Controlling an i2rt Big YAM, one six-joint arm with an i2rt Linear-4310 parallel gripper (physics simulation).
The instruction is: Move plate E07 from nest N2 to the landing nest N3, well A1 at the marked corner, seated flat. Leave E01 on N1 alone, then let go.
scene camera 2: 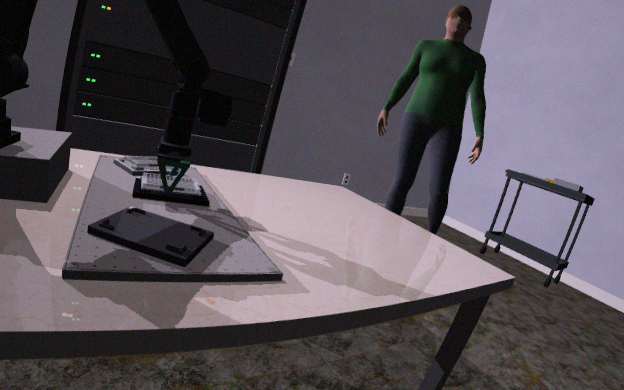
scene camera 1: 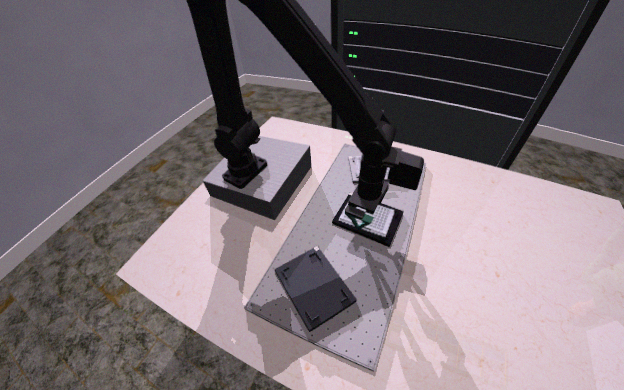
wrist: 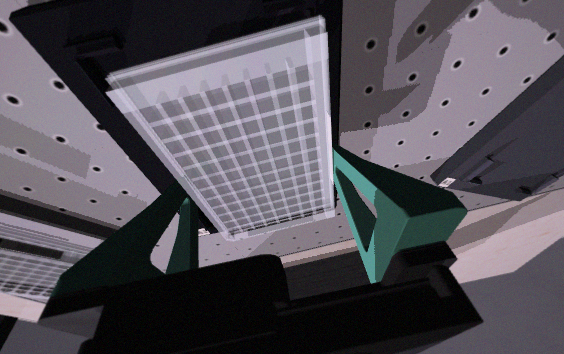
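Observation:
My gripper (scene camera 1: 361,220) (scene camera 2: 171,187) (wrist: 259,165) has its green fingers shut on the long sides of a clear gridded plate, E07 (scene camera 1: 382,221) (scene camera 2: 187,184) (wrist: 250,125). The plate is over the middle black nest (scene camera 1: 396,233) (scene camera 2: 200,200) (wrist: 55,55) and roughly lined up with it. It looks level and at or slightly above the nest; the gap is not clear. One nest corner clip shows beside the plate's end in the wrist view. Another plate, E01 (scene camera 1: 354,169) (wrist: 25,275), rests at the far end. Which nest is N2 or N3 cannot be read.
An empty dark grey nest (scene camera 1: 315,290) (scene camera 2: 150,237) (wrist: 520,145) lies turned at the near end of the perforated board (scene camera 1: 372,345) (scene camera 2: 240,265), a white label at one corner. The arm's base block (scene camera 1: 290,150) stands left. A person (scene camera 2: 445,85) stands behind the table.

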